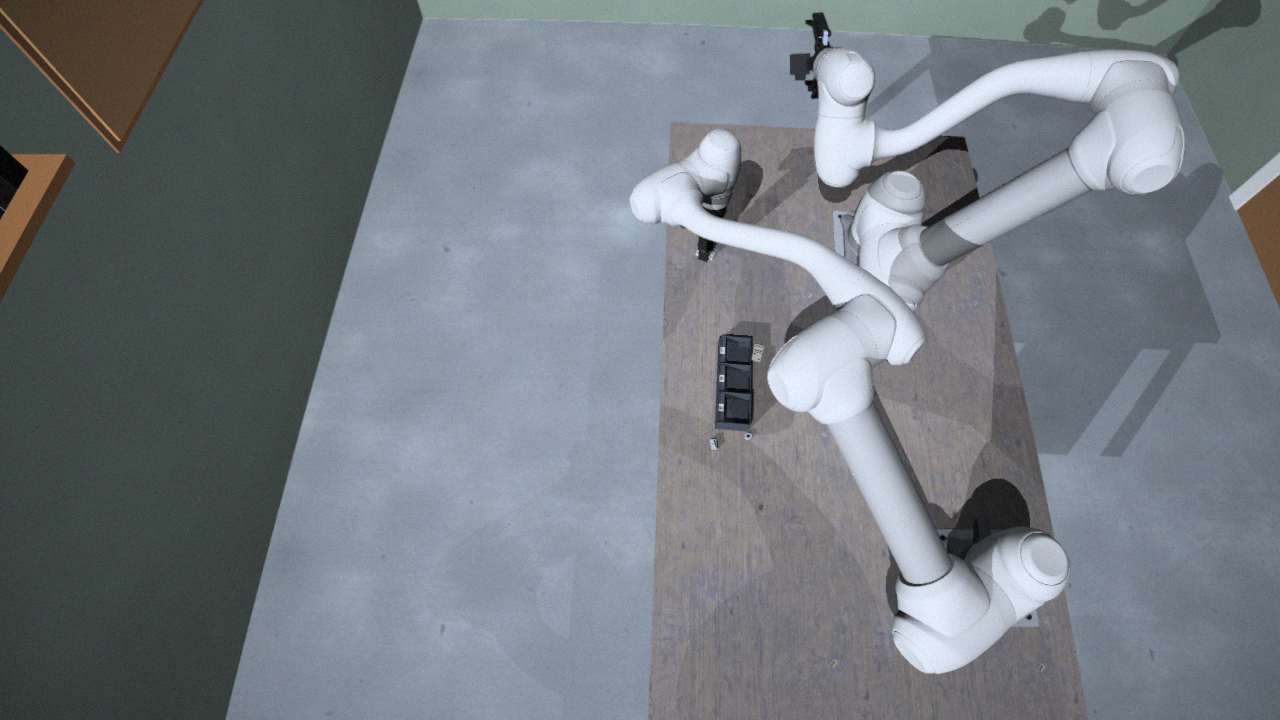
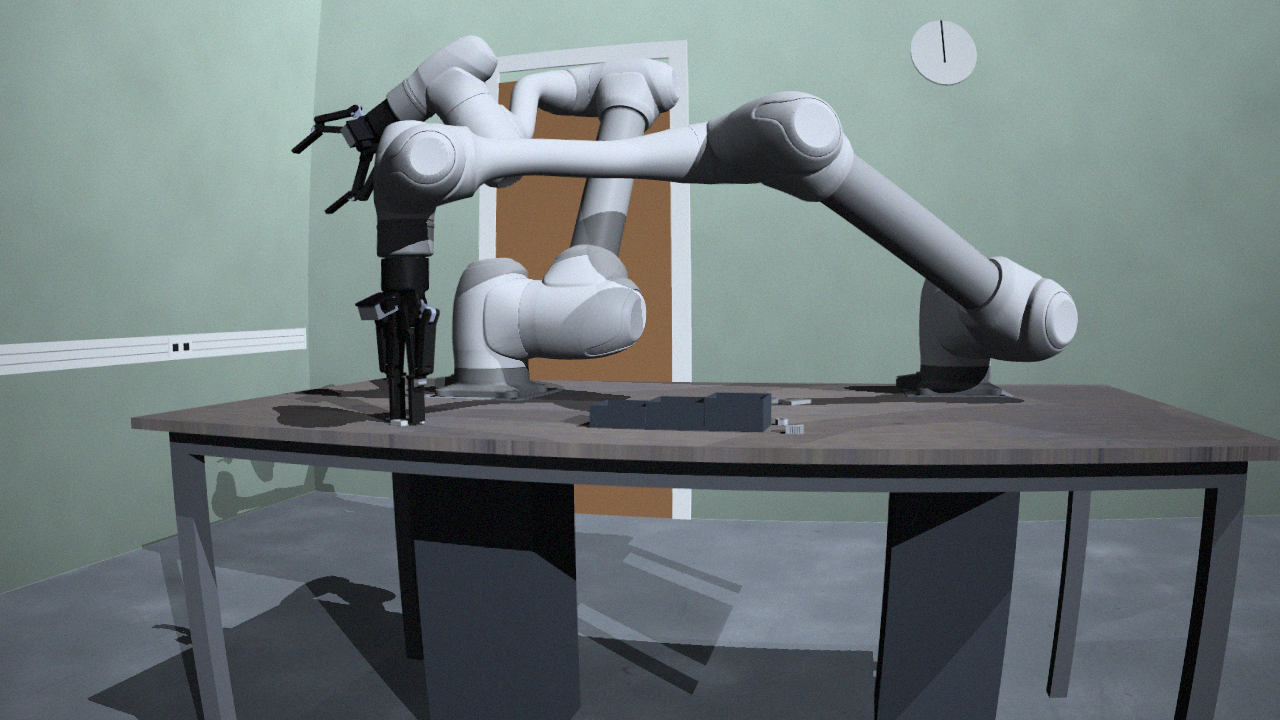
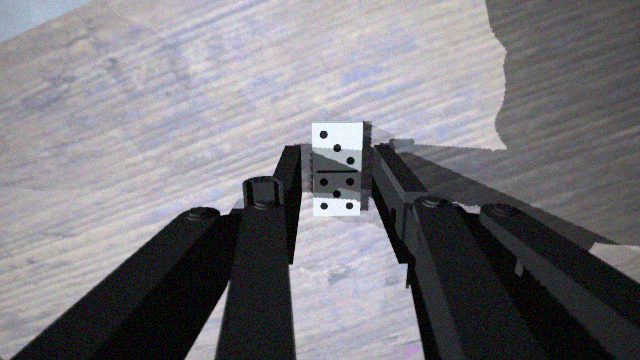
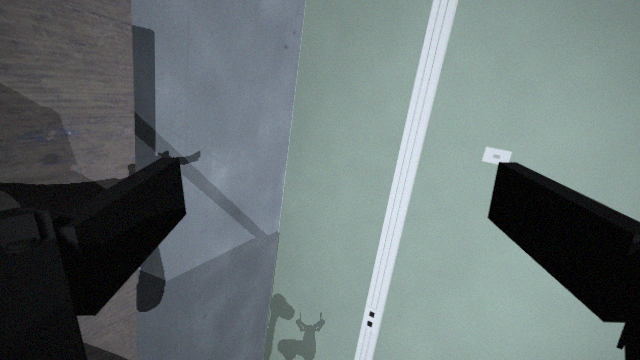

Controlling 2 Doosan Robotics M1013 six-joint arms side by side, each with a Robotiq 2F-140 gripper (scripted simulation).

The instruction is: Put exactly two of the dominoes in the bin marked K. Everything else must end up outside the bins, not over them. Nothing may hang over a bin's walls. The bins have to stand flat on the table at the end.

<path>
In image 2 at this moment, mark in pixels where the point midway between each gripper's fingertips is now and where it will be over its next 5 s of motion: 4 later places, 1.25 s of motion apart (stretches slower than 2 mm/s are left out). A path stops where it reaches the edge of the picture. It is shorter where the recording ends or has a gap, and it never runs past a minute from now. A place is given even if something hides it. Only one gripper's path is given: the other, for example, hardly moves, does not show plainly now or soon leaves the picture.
My left gripper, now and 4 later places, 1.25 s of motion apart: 407,420; 405,387; 439,380; 569,380; 698,380
</path>
